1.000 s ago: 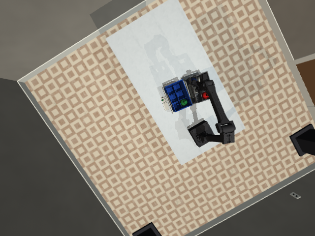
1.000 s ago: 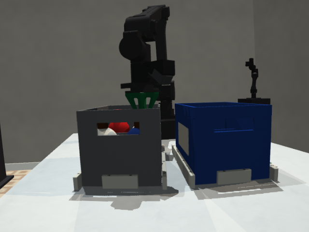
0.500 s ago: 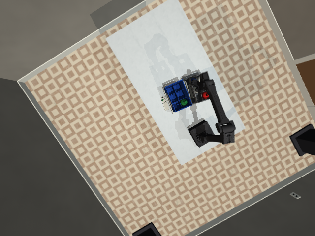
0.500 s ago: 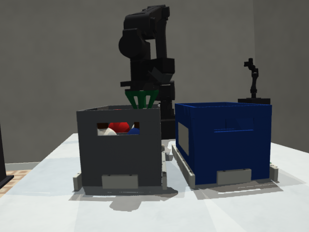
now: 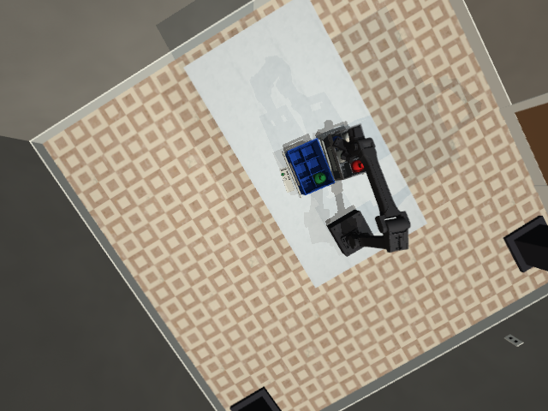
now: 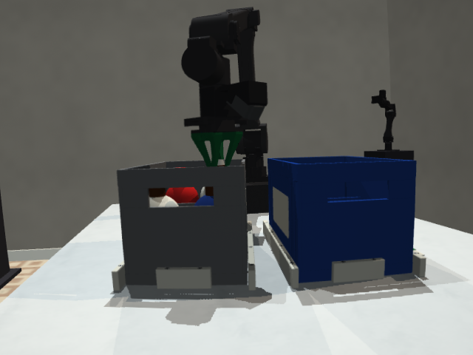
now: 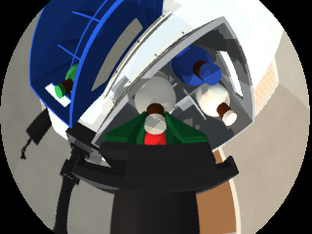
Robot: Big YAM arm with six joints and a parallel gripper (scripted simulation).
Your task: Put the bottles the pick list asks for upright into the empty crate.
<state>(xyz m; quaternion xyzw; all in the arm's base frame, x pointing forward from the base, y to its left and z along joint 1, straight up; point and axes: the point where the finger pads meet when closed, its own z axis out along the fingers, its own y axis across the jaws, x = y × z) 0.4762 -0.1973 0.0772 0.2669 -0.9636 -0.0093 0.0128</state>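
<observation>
Right now my hand is 6 cm above the white bottle. Round my hand: dark grey crate: 1 cm behind, 4 cm to the right, 8 cm below; then blue bottle: 9 cm ahead, 2 cm to the right, 8 cm below; then red bottle: 11 cm behind, 6 cm to the right, 8 cm below.
</observation>
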